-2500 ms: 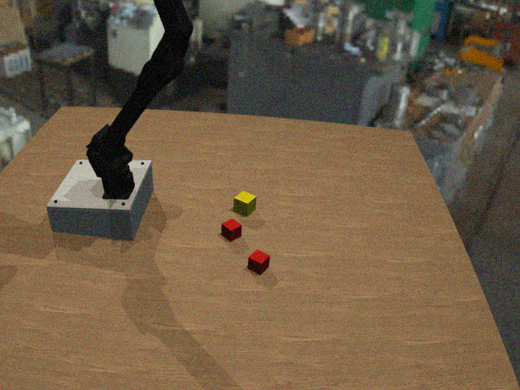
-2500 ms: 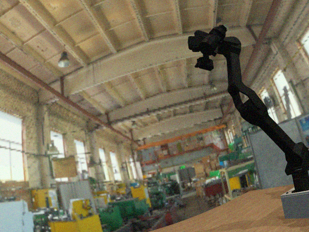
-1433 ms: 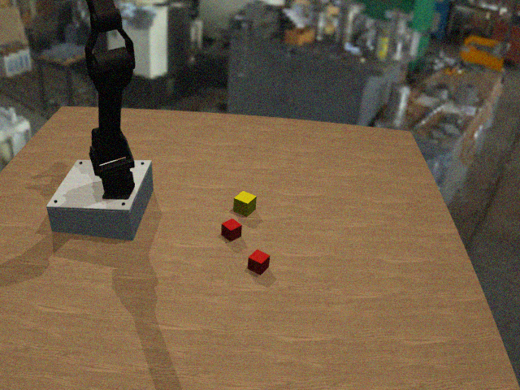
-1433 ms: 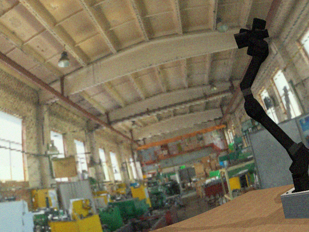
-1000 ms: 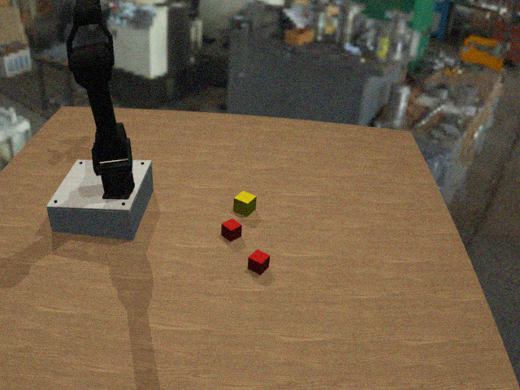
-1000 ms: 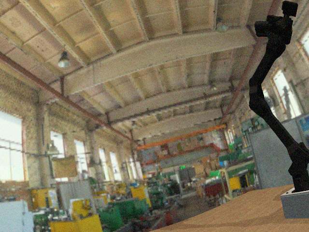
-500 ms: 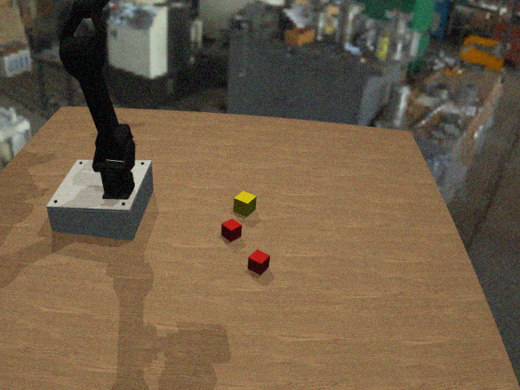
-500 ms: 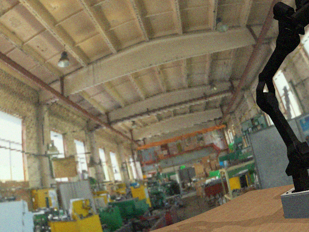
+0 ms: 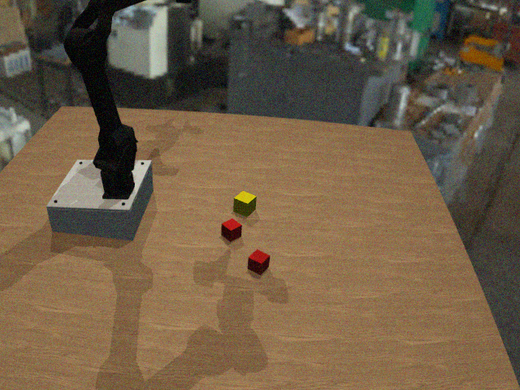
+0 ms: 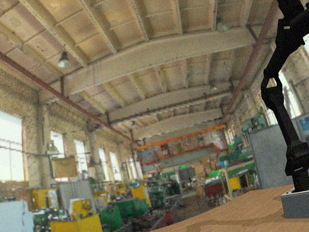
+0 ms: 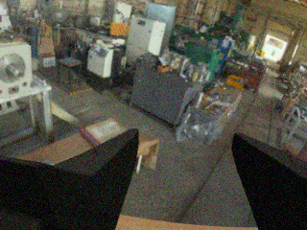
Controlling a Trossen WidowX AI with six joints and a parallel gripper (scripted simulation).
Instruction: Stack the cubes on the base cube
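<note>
Now: the yellow cube 160 mm ahead of my gripper tip, 330 mm to the right of it and 480 mm below it.
</note>
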